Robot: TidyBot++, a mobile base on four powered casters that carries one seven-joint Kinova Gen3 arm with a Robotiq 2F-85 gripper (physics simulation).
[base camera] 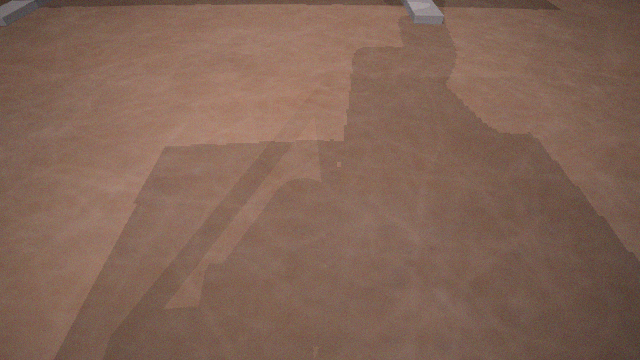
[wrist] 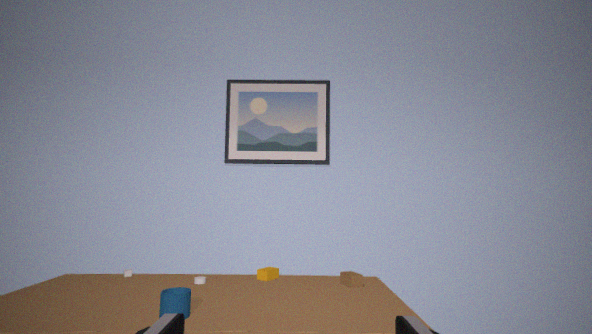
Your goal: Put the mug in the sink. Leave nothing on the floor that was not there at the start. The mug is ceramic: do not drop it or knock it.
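Frame: origin at the arm's base, x right, y ahead, z up, level; millimetres.
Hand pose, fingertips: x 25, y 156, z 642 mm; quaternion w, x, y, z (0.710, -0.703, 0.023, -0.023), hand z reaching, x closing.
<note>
Each offset is from my fingertips to the top centre of the thing. "spot": to the spot under its first point. Level surfaces: height alone.
A blue mug-like cylinder @(dx -300, dy +1070, dz -238 mm) [wrist: 175, 303] stands upright on the wooden table @(dz -318 mm) [wrist: 300, 305] at the lower left of the wrist view; no handle can be made out. My gripper [wrist: 290, 325] is open, its two fingertips far apart at the bottom edge of the wrist view. The blue cylinder shows just above the left fingertip and is farther away, apart from the fingers. The sink does not show in either view.
Towards the table's far edge stand a yellow block @(dx -1, dy +1589, dz -273 mm) [wrist: 267, 274], a brown block @(dx +369, dy +1462, dz -268 mm) [wrist: 351, 279] and two small white things @(dx -301, dy +1512, dz -294 mm) [wrist: 200, 280] @(dx -667, dy +1674, dz -289 mm) [wrist: 128, 273]. A framed picture [wrist: 277, 156] hangs on the wall. In the base view, table feet [base camera: 426, 13] @(spot: dx -851, dy +1076, dz -1018 mm) [base camera: 17, 11] stand on the floor ahead.
</note>
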